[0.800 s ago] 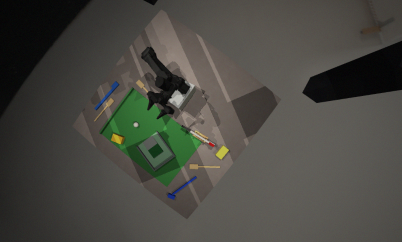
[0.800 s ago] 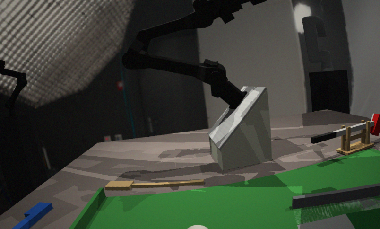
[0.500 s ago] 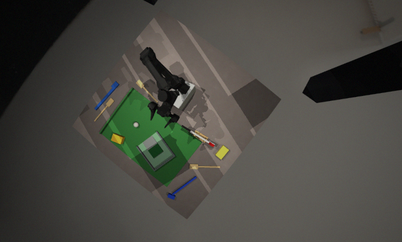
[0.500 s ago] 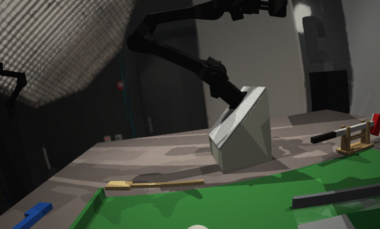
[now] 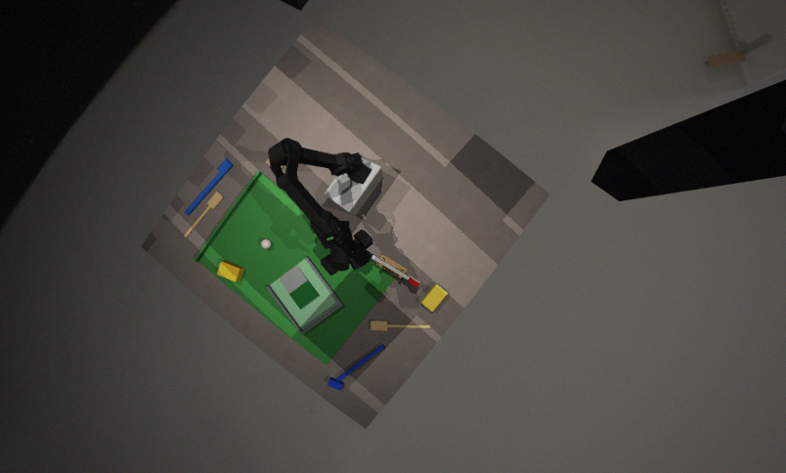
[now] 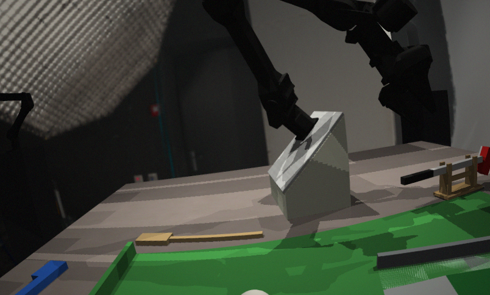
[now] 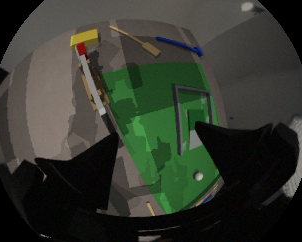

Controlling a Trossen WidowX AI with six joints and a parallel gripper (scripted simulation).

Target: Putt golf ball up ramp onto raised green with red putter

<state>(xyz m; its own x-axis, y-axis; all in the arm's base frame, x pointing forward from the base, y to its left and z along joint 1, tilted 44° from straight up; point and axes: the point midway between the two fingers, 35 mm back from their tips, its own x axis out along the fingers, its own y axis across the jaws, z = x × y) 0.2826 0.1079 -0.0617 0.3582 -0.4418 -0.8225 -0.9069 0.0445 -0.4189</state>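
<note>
Now: the wooden stand 50 mm behind my gripper tip, 150 mm to the left of it and 140 mm below it. Also, from my gripper tip: grey-framed platform (250 mm ahead, 80 mm to the right, 170 mm below); golf ball (140 mm ahead, 350 mm to the right, 150 mm below); green mat (180 mm ahead, 210 mm to the right, 180 mm below).
</note>
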